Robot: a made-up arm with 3 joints.
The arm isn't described. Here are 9 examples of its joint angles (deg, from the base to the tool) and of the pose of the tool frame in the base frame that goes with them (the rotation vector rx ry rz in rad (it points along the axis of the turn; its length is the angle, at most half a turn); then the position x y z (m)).
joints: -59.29 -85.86 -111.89
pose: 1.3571 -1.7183 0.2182 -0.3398 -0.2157 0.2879
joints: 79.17 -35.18 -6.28
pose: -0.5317 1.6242 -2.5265 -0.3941 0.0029 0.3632
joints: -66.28 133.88 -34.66
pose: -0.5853 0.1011 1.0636 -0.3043 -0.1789 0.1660
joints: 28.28 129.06 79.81
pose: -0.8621 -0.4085 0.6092 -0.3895 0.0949 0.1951
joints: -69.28 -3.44 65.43
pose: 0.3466 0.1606 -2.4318 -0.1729 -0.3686 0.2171
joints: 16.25 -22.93 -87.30
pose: 0.1924 -1.6901 -2.2845 -0.3953 -0.0600 0.3669
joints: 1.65 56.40 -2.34
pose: 0.0534 0.0286 2.1479 -0.4805 -0.0868 0.2249
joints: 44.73 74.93 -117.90
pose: 2.2648 1.5479 1.3266 -0.2938 0.0169 0.4239
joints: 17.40 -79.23 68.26
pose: -0.7798 1.3625 -1.3951 -0.3671 -0.0332 0.1356
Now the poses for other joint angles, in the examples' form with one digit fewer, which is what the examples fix.
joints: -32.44 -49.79 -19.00
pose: 0.304 -0.965 -1.906 -0.248 -0.222 0.281
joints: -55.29 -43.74 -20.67
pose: 0.445 -1.385 -1.678 -0.224 -0.255 0.324
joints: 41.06 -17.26 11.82
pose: -0.459 1.227 -2.827 -0.431 -0.047 0.253
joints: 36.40 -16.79 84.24
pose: 0.371 -2.535 1.606 -0.452 0.074 0.220
